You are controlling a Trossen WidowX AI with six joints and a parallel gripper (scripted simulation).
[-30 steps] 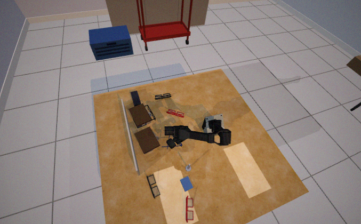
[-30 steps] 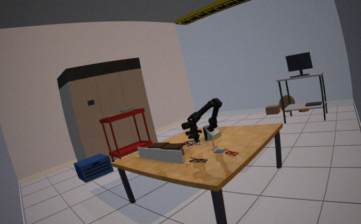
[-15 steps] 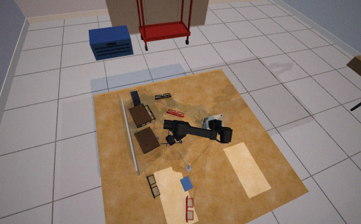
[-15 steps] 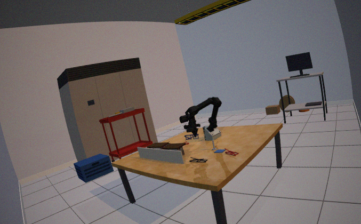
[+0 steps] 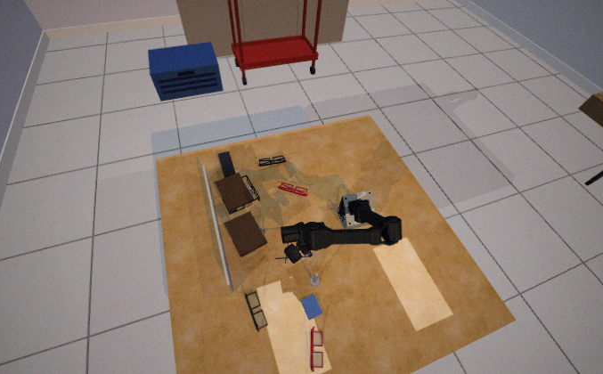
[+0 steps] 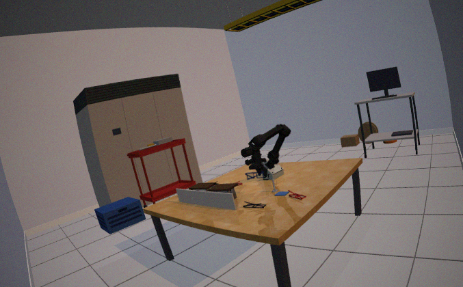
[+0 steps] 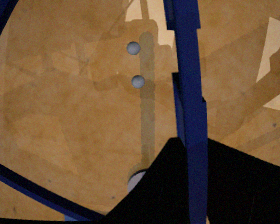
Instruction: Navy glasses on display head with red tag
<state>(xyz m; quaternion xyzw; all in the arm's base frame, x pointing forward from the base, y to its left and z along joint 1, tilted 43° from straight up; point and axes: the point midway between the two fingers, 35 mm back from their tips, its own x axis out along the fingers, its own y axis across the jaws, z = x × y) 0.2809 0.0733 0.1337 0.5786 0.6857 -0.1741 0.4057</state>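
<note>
The blue square tag is 190 mm to the left of my gripper tip, 110 mm below it and 30 mm ahead of it. The rest, counted from my gripper tip: dark display head (190 mm ahead, 150 mm to the right, 60 mm below).
</note>
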